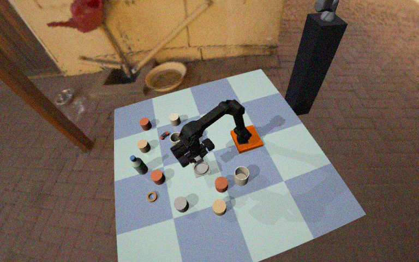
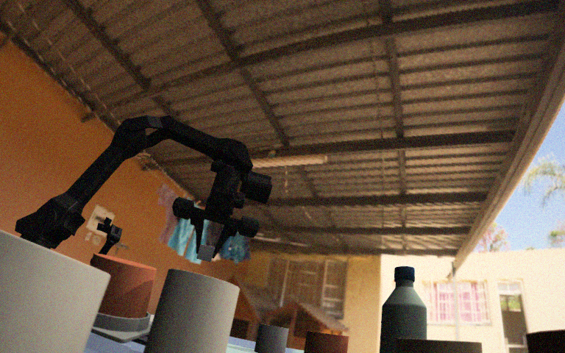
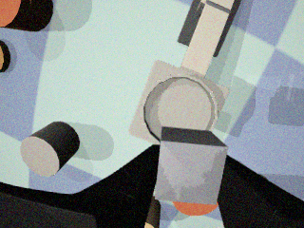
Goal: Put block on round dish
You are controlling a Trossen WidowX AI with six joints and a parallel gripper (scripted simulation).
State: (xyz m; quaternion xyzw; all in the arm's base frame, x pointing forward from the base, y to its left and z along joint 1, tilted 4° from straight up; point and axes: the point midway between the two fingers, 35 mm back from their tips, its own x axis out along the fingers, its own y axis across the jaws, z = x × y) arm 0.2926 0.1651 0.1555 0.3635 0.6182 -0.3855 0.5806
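Now: gripper tip 3 cm past the pale round dish, 37 cm to the left of it and 17 cm above it. Round my gripper tip: grey balance (2 cm ahead, 12 cm to the right, 13 cm below); then bottle (37 cm ahead, 8 cm to the right, 6 cm below); then pale grey block (1 cm above).
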